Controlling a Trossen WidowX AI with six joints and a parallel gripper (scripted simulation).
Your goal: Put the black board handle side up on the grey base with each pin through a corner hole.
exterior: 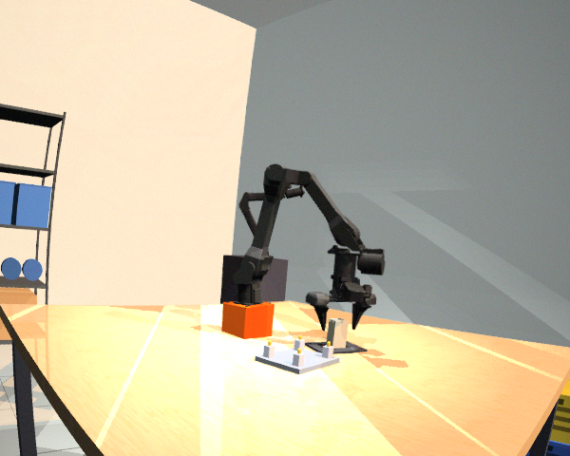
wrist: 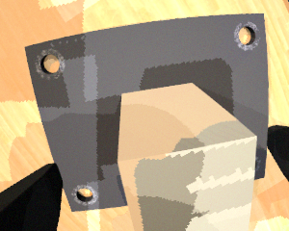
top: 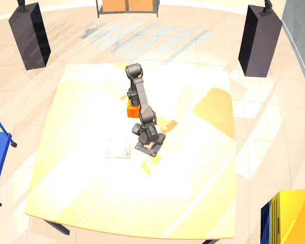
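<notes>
My gripper tip is 30 mm above the black board. Also, from my gripper tip: grey base: 10 mm ahead, 190 mm to the right, 50 mm below.
</notes>
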